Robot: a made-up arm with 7 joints. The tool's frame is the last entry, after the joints. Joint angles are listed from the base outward. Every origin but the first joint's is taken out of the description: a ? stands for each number. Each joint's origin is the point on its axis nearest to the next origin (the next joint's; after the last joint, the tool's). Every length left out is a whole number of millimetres.
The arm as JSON. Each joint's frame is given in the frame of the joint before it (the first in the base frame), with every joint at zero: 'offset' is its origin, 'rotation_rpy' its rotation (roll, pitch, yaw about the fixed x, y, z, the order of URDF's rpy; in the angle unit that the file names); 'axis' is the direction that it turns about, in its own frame. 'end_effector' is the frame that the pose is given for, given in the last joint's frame.
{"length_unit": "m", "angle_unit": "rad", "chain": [
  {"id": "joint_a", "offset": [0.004, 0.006, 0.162], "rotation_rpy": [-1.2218, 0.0, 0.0], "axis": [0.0, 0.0, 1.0]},
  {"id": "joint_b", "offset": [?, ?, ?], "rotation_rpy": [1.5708, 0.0, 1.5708], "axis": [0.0, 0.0, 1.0]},
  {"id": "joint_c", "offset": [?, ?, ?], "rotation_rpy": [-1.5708, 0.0, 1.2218], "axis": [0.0, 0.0, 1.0]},
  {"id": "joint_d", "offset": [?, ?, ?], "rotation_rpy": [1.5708, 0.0, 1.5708], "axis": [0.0, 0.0, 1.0]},
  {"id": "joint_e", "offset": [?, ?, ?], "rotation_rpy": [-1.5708, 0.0, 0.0], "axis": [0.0, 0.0, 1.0]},
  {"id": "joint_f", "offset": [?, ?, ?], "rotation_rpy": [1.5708, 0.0, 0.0], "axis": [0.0, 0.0, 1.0]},
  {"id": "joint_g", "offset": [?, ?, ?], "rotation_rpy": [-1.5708, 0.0, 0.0], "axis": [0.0, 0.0, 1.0]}
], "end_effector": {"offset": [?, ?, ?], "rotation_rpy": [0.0, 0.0, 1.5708]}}
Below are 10 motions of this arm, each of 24 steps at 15 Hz.
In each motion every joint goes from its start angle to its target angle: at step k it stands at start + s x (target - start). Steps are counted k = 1, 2, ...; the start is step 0. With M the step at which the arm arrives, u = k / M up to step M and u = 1 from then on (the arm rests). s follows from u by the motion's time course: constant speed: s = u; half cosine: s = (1 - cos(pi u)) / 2; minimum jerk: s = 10 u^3 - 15 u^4 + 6 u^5.
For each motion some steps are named. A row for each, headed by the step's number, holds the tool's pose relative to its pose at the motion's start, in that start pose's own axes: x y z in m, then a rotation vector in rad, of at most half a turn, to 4 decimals.
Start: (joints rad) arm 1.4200 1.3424 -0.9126 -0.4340 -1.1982 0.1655 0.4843
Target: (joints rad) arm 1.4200 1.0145 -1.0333 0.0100 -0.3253 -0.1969 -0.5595
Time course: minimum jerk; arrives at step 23
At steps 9, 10, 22, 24:
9: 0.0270 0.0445 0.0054 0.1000 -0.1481 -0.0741
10: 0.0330 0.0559 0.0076 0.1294 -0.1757 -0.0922
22: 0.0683 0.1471 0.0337 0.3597 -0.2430 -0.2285
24: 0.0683 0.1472 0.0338 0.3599 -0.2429 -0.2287

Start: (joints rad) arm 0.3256 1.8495 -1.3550 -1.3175 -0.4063 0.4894 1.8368
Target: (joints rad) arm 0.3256 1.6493 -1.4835 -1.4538 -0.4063 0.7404 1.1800
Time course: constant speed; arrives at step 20
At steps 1, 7, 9, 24:
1: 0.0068 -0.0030 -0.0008 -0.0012 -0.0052 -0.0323
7: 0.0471 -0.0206 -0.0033 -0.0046 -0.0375 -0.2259
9: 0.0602 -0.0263 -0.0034 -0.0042 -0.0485 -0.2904
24: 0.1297 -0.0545 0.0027 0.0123 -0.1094 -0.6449

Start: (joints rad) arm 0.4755 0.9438 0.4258 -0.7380 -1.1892 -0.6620 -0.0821
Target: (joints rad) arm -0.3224 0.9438 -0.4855 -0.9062 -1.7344 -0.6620 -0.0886
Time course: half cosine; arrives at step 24
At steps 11, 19, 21, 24:
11: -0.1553 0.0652 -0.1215 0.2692 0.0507 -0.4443
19: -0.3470 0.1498 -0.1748 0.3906 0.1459 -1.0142
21: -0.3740 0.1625 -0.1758 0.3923 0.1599 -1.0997
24: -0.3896 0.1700 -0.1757 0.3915 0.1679 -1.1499

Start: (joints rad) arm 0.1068 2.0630 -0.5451 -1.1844 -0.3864 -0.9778 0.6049
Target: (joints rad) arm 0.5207 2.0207 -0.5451 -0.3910 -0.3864 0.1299 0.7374
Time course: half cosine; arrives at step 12
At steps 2, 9, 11, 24:
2: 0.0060 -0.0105 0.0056 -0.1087 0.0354 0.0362
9: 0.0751 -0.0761 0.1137 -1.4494 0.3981 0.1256
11: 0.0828 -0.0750 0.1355 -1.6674 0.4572 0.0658
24: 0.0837 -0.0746 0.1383 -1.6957 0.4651 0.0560

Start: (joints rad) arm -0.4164 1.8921 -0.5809 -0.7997 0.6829 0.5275 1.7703
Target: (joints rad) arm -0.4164 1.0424 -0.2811 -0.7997 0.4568 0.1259 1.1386
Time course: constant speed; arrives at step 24
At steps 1, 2, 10, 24:
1: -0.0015 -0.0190 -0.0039 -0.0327 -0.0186 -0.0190
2: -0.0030 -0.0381 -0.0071 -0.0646 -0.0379 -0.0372
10: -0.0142 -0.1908 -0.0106 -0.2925 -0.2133 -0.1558
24: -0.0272 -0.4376 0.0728 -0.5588 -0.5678 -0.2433

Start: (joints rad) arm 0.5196 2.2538 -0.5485 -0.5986 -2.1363 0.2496 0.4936
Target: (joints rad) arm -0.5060 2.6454 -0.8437 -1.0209 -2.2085 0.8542 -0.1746
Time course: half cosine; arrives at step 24
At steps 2, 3, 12, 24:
2: 0.0041 -0.0043 0.0019 -0.0184 0.0016 -0.0063
3: 0.0092 -0.0095 0.0044 -0.0410 0.0031 -0.0143
12: 0.1328 -0.0792 0.1044 -0.5072 -0.0920 -0.2270
24: 0.2363 -0.0396 0.2774 -0.8795 -0.4191 -0.4917

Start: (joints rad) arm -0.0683 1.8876 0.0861 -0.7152 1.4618 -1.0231 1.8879
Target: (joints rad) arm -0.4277 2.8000 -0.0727 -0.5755 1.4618 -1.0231 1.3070
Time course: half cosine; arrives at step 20
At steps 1, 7, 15, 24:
1: 0.0018 -0.0004 -0.0030 -0.0033 -0.0041 -0.0057
7: 0.0943 -0.0231 -0.1210 -0.1220 -0.1988 -0.2664
15: 0.3761 -0.1015 -0.2724 -0.1941 -0.6952 -0.8948
24: 0.4561 -0.1272 -0.2836 -0.1699 -0.8290 -1.0617

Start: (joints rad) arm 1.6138 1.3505 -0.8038 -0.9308 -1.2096 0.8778 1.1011
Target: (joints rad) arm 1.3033 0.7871 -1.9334 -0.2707 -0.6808 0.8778 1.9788
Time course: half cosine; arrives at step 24
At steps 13, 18, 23, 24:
13: 0.1122 0.1130 0.0900 -0.0196 -0.3142 0.3088
18: 0.1235 0.1790 0.1111 0.0232 -0.3318 0.4460
23: 0.1189 0.2155 0.1146 0.0682 -0.3108 0.5245
24: 0.1186 0.2166 0.1147 0.0698 -0.3099 0.5270

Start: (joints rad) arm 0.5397 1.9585 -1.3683 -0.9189 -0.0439 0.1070 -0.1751
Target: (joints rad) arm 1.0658 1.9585 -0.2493 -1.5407 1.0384 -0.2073 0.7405
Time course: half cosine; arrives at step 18
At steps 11, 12, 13, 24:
11: -0.1428 0.1186 0.0397 0.7973 0.1359 1.4605
12: -0.1612 0.1252 0.0528 0.9211 0.1126 1.6058
13: -0.1772 0.1296 0.0657 1.0378 0.0815 1.7302
24: -0.2129 0.1345 0.1019 1.3469 -0.0446 2.0073

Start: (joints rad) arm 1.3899 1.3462 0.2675 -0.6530 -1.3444 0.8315 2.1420
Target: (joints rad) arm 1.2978 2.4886 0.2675 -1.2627 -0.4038 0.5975 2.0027
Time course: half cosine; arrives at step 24
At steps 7, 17, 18, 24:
7: -0.0044 0.1209 -0.0784 0.1323 -0.0120 0.1775
17: -0.0461 0.5315 -0.1076 0.5290 -0.3768 0.5422
18: -0.0501 0.5614 -0.0963 0.5573 -0.4221 0.5519
24: -0.0615 0.6431 -0.0528 0.6354 -0.5647 0.5590

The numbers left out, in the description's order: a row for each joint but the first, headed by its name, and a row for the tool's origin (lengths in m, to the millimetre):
joint_b: 0.034 -0.025 0.0
joint_c: 0.37 -0.162 0.0
joint_d: 0.023 -0.038 0.0
joint_e: 0.012 -0.22 0.0
joint_f: 0.004 0.021 0.0
joint_g: 0.017 -0.02 0.0
tool: 0.001 0.026 0.0

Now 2 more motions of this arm.
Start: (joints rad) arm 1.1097 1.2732 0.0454 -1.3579 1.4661 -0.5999 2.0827
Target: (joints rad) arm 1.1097 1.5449 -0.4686 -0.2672 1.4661 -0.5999 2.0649
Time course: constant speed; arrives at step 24
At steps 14, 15, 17, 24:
14: 0.1021 0.1016 0.0228 0.4262 0.0468 -0.6045
15: 0.1133 0.1051 0.0250 0.4521 0.0453 -0.6527
17: 0.1366 0.1101 0.0295 0.5019 0.0402 -0.7507
24: 0.2262 0.1046 0.0424 0.6545 -0.0032 -1.1085

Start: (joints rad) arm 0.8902 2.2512 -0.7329 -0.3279 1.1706 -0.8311 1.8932
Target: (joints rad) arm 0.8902 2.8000 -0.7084 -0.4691 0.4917 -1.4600 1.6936
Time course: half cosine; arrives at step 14
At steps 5, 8, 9, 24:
5: 0.0640 0.0554 -0.0190 -0.1794 -0.2017 -0.2797
8: 0.1449 0.1113 -0.0302 -0.4100 -0.4044 -0.5925
9: 0.1723 0.1273 -0.0314 -0.4903 -0.4612 -0.6890
24: 0.2483 0.1655 -0.0291 -0.7214 -0.5891 -0.9329

